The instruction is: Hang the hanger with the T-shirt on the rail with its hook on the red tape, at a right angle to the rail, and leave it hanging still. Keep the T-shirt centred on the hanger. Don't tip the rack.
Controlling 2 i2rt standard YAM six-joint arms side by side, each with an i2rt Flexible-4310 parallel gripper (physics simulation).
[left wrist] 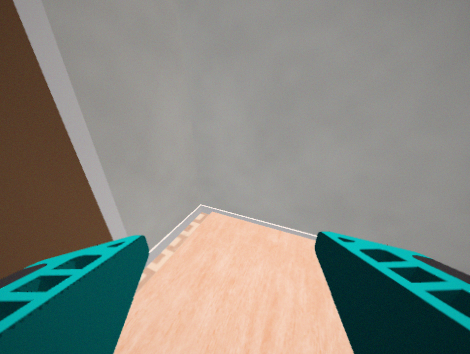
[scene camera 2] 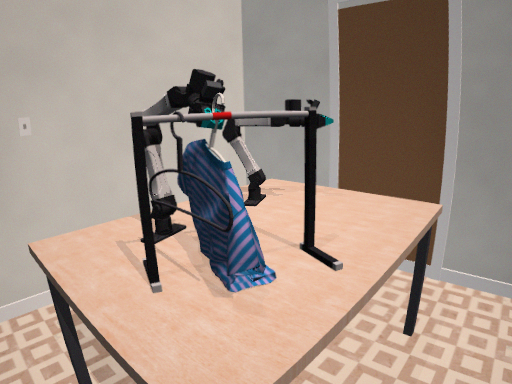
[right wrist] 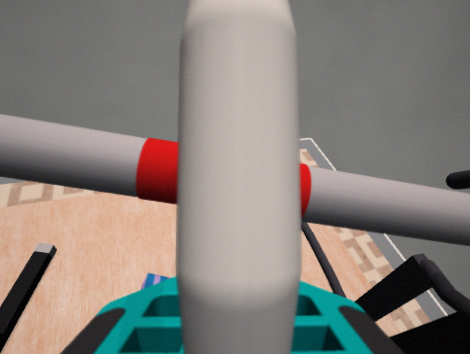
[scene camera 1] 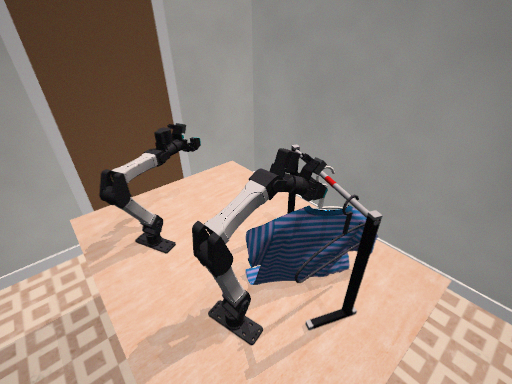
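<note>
The white hanger (scene camera 1: 330, 169) (scene camera 2: 213, 135) (right wrist: 239, 150) carries the blue-and-purple striped T-shirt (scene camera 1: 300, 240) (scene camera 2: 215, 215). Its hook arches above the rail (scene camera 1: 342, 192) (scene camera 2: 270, 115) (right wrist: 75, 152), crossing in front of the red tape (scene camera 1: 330, 180) (scene camera 2: 222, 115) (right wrist: 157, 170) in the right wrist view; contact with the rail is unclear. The T-shirt slants below, roughly across the rail; its centring is hard to judge. My right gripper (scene camera 1: 322, 192) (scene camera 2: 215, 118) (right wrist: 231, 276) is shut on the hanger's stem, beside the rail. My left gripper (scene camera 1: 191, 139) (left wrist: 232, 241) is open and empty, away from the rack.
A black hanger (scene camera 1: 346, 224) (scene camera 2: 180, 155) hangs on the rail between the tape and the near end in scene camera 1, close beside the T-shirt. The rack's black posts (scene camera 1: 361, 265) (scene camera 2: 310, 185) stand upright on the wooden table (scene camera 1: 170, 295) (scene camera 2: 380, 220).
</note>
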